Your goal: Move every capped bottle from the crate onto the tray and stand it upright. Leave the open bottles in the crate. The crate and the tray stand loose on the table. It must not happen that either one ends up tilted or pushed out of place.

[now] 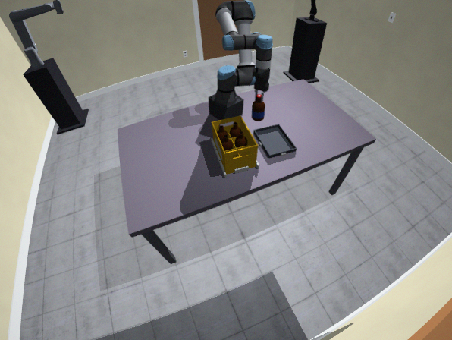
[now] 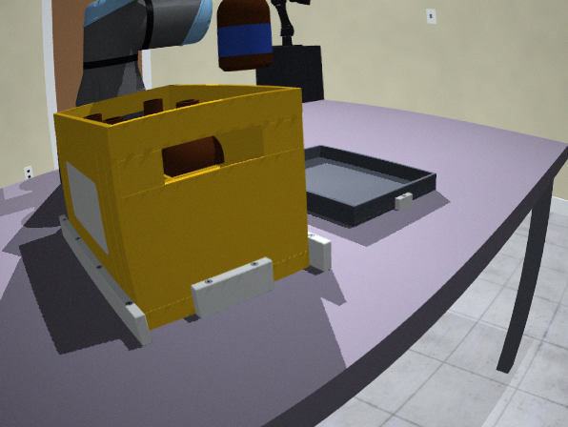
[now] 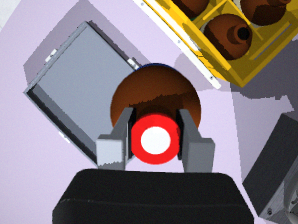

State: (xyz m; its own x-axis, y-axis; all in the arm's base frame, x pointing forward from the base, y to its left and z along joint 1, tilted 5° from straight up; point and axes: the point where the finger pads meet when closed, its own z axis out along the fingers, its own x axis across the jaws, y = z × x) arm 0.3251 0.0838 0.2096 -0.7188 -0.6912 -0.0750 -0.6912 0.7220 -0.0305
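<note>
Right now the dark tray is 5 cm ahead of my hand, 11 cm to the left of it and 31 cm below it. The rest, counted from my hand: yellow crate (7 cm ahead, 18 cm to the right, 24 cm below).
</note>
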